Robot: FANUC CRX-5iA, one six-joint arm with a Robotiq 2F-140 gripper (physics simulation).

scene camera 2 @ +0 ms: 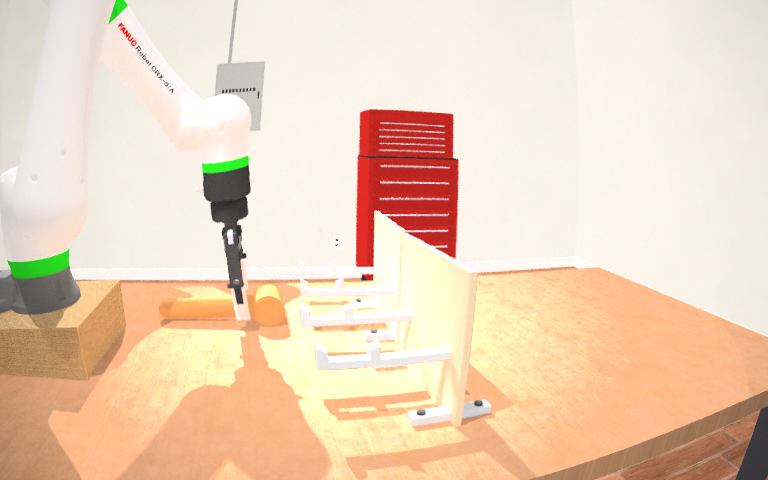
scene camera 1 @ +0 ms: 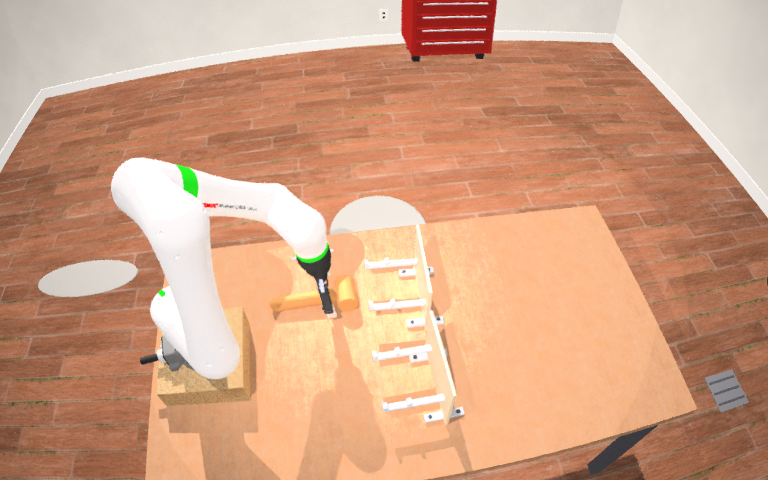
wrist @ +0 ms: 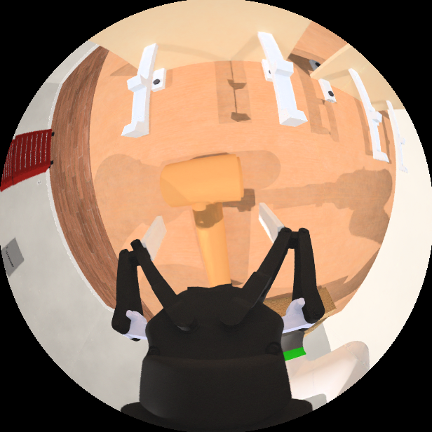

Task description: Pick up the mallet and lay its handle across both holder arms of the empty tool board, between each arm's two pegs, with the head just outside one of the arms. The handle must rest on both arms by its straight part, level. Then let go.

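Frame: origin at the arm's base, x ahead, y left, z up, level; metres.
Seen in the pictures: gripper, fingertip midpoint: (scene camera 2: 243, 303) (scene camera 1: 329, 295); arm's base, link origin: (scene camera 2: 47, 301).
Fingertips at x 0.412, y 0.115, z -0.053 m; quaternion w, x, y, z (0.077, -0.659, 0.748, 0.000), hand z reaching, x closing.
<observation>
Offsets run from my fingertips to a thing's middle. "spot": to the spot under its first point.
The orange mallet lies on the table, its head {spot: dx +0.049, dy -0.032, dz +0.027 m} (scene camera 1: 346, 294) (scene camera 2: 269, 306) (wrist: 205, 180) toward the boards and its handle {spot: dx -0.109, dy +0.004, dz +0.006 m} (scene camera 1: 294, 301) (scene camera 2: 198, 307) (wrist: 213, 250) toward the robot base. My gripper (scene camera 1: 329, 308) (scene camera 2: 241, 308) (wrist: 210, 217) is open, fingers low on either side of the handle close behind the head, not closed on it. In scene camera 1, the far finger is largely hidden. Two upright tan boards, a far board {spot: dx +0.270, dy -0.079, dz +0.162 m} (scene camera 1: 423, 260) (scene camera 2: 386, 243) and a near board {dx +0.158, dy -0.368, dz +0.067 m} (scene camera 1: 442, 362) (scene camera 2: 438, 305), each carry two white arms with pegs. No tool shows on any arm.
The far board's arms (scene camera 1: 390, 263) (scene camera 1: 396, 304) are nearest the mallet head; the near board's arms (scene camera 1: 402, 353) (scene camera 1: 413, 403) stand beyond. White feet {spot: dx +0.170, dy -0.471, dz -0.022 m} (scene camera 1: 433, 417) (scene camera 2: 421, 416) support the boards. The robot base stands on a wooden block (scene camera 1: 246, 350) (scene camera 2: 101, 333). A red cabinet (scene camera 1: 450, 28) (scene camera 2: 406, 135) stands behind.
</observation>
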